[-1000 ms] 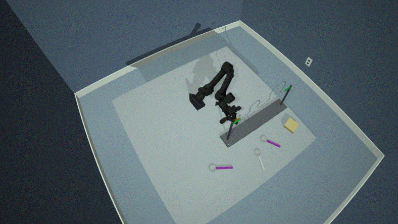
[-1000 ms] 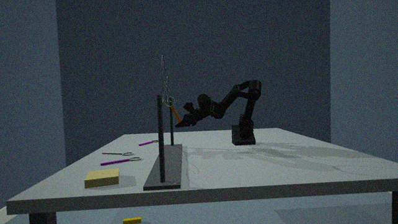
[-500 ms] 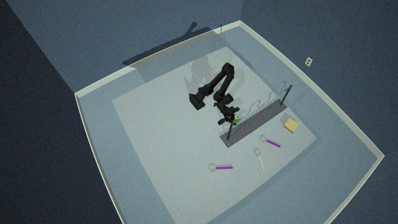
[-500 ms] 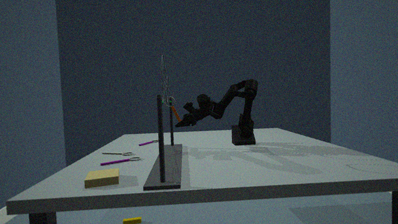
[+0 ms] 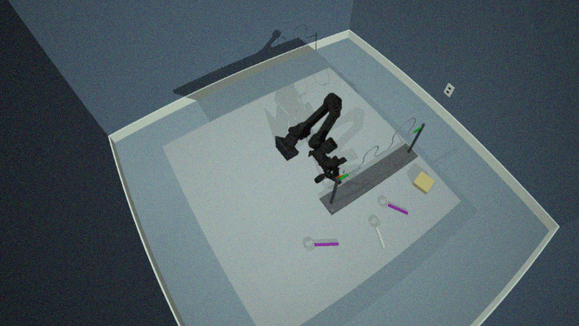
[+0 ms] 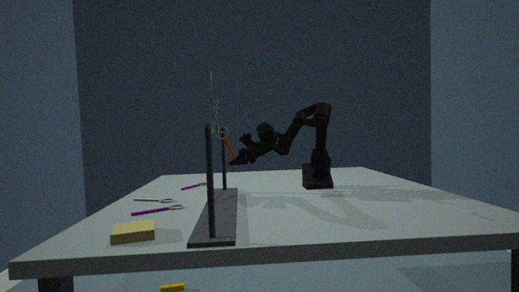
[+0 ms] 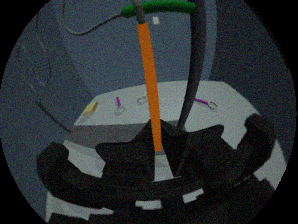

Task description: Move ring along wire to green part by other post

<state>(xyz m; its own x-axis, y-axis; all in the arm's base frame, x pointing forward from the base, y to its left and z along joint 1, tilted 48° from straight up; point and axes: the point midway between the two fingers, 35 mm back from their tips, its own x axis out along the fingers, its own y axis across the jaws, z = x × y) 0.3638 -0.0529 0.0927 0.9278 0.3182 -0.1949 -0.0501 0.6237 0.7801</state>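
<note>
Right now the orange-handled ring is 1 cm ahead of my gripper tip and 9 cm above it. From my gripper tip the other things lie so: yellow block (29 cm ahead, 23 cm to the right, 61 cm below); blue-handled ring (8 cm ahead, 8 cm to the left, 62 cm below); white-handled ring (29 cm ahead, 4 cm to the left, 12 cm below).
</note>
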